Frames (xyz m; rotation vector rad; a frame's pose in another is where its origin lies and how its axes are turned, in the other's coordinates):
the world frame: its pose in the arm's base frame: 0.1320 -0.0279 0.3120 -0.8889 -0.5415 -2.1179
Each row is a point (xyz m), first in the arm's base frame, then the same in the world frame.
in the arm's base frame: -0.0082 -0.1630 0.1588
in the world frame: 0.0176 -0.0389 -0.2440
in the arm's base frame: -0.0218 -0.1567 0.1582
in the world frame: 0.0205 -0.0535 -0.2462
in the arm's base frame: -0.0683 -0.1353 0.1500
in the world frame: 0.0258 -0.1037 -0.2578
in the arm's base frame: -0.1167 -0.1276 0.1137
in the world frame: 0.0178 -0.1494 -0.2974
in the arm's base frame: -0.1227 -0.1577 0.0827
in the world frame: 0.0123 -0.1381 -0.3392
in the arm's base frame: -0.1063 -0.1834 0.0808
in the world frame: 0.0156 -0.1096 -0.3495
